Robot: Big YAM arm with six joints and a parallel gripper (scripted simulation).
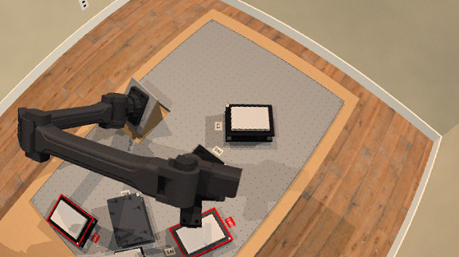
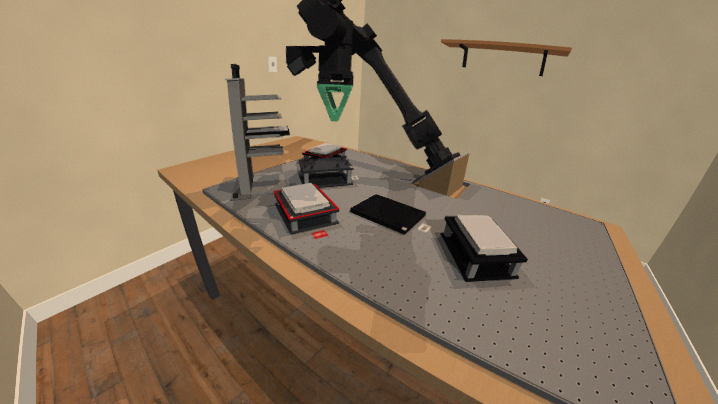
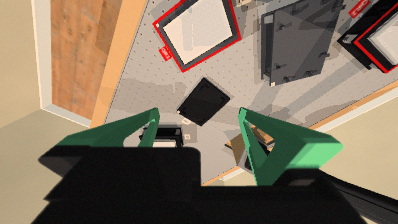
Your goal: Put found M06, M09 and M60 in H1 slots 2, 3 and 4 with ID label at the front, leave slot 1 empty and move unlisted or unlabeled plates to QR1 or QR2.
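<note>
The raised black nest L1 lies 35 cm to the left of my hand, 20 cm below it and 7 cm behind it. Also, from my hand: flat black recovery nest N6 (24 cm below, 11 cm to the left, 9 cm behind); then H1 deck label (25 cm below, 17 cm to the right, 1 cm ahead); then dark plate (28 cm to the right, 8 cm below, 1 cm behind).
</note>
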